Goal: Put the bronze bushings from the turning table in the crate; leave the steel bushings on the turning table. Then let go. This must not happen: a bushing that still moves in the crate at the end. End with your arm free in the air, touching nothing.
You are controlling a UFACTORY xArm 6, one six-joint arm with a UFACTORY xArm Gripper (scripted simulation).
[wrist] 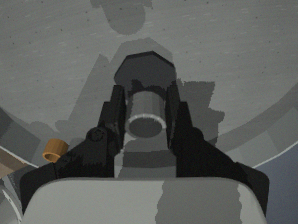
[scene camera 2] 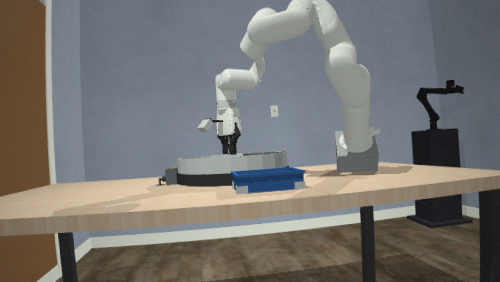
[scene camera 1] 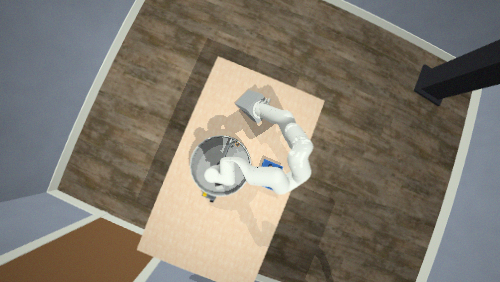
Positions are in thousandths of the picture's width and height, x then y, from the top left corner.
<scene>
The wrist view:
steel bushing: 488, 533
grey turning table: 770, 306
</scene>
